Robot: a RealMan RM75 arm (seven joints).
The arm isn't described. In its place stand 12 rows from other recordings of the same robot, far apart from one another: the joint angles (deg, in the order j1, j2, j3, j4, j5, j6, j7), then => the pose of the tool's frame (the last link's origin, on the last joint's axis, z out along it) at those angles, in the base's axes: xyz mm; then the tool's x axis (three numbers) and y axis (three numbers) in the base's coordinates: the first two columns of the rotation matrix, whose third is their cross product.
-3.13 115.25 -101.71 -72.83 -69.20 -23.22 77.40 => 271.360 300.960 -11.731 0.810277 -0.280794 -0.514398 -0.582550 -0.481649 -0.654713
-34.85 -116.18 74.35 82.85 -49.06 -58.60 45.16 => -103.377 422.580 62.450 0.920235 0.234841 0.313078 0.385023 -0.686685 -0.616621
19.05 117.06 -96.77 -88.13 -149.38 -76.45 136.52 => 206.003 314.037 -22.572 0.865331 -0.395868 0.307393 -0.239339 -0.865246 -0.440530
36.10 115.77 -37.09 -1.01 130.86 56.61 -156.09 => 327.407 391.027 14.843 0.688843 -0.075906 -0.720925 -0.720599 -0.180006 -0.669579
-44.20 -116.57 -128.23 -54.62 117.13 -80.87 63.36 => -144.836 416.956 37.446 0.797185 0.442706 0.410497 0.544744 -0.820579 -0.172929
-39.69 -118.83 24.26 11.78 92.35 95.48 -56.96 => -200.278 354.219 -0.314 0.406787 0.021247 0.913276 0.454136 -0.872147 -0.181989
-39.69 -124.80 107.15 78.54 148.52 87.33 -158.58 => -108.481 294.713 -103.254 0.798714 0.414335 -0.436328 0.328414 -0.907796 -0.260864
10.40 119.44 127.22 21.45 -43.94 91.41 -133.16 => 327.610 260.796 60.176 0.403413 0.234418 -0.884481 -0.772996 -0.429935 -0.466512
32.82 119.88 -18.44 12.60 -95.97 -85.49 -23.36 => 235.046 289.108 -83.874 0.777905 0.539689 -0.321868 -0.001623 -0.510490 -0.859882
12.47 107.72 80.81 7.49 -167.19 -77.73 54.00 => 407.786 264.528 99.289 0.276877 0.061064 -0.958963 -0.953770 -0.103933 -0.281995
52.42 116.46 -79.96 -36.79 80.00 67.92 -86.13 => 107.172 402.271 -68.052 0.962342 -0.128499 -0.239555 -0.154236 -0.983750 -0.091908
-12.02 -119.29 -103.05 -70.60 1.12 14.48 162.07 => -316.590 383.608 105.012 0.580267 0.339746 0.740178 0.709841 0.234573 -0.664154
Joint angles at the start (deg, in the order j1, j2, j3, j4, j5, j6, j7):
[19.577 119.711 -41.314 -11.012 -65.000 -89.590 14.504]
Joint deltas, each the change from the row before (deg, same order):
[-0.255 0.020 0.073 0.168 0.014 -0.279 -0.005]
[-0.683 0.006 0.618 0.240 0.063 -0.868 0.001]
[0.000 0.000 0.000 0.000 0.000 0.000 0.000]
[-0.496 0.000 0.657 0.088 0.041 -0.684 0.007]
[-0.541 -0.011 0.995 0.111 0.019 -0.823 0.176]
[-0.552 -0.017 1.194 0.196 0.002 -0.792 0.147]
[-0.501 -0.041 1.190 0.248 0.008 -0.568 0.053]
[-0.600 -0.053 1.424 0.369 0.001 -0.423 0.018]
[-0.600 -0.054 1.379 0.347 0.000 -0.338 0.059]
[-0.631 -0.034 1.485 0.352 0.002 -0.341 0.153]
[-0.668 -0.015 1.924 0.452 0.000 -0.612 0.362]
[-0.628 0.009 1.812 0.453 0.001 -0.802 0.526]
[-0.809 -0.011 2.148 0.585 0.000 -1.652 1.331]
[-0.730 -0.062 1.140 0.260 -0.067 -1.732 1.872]
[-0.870 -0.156 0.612 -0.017 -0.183 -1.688 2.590]
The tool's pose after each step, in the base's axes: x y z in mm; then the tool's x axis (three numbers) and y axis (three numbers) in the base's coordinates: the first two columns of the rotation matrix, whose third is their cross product. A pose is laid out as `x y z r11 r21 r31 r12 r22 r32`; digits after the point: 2 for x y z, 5 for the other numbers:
310.24 282.18 6.96 0.75086 0.31696 -0.57943 -0.41626 -0.45402 -0.78777
312.79 277.50 8.66 0.74614 0.31852 -0.58465 -0.42818 -0.44288 -0.78773
312.79 277.50 8.66 0.74614 0.31852 -0.58465 -0.42818 -0.44288 -0.78773
314.70 274.32 10.74 0.74260 0.32206 -0.58722 -0.43697 -0.43148 -0.78923
317.00 270.84 13.73 0.73701 0.32632 -0.59188 -0.45016 -0.41622 -0.79001
319.73 267.18 16.92 0.73192 0.32991 -0.59619 -0.46498 -0.39775 -0.79094
322.78 263.90 19.89 0.72933 0.33137 -0.59855 -0.47863 -0.37801 -0.79248
326.97 260.00 22.97 0.72856 0.32913 -0.60073 -0.49512 -0.35299 -0.79388
331.21 256.10 25.91 0.72822 0.32583 -0.60293 -0.51101 -0.32808 -0.79450
335.59 251.90 28.94 0.72697 0.32219 -0.60639 -0.52848 -0.30132 -0.79367
340.05 246.99 32.79 0.72142 0.32176 -0.61320 -0.55123 -0.26915 -0.78975
343.62 241.95 36.35 0.71240 0.32458 -0.62220 -0.57404 -0.24048 -0.78272
346.59 234.69 41.18 0.69001 0.33629 -0.64094 -0.60732 -0.21274 -0.76544
347.63 228.18 44.93 0.66253 0.34895 -0.66279 -0.63528 -0.20702 -0.74402
348.67 221.22 48.63 0.63009 0.35693 -0.68963 -0.66306 -0.21493 -0.71705

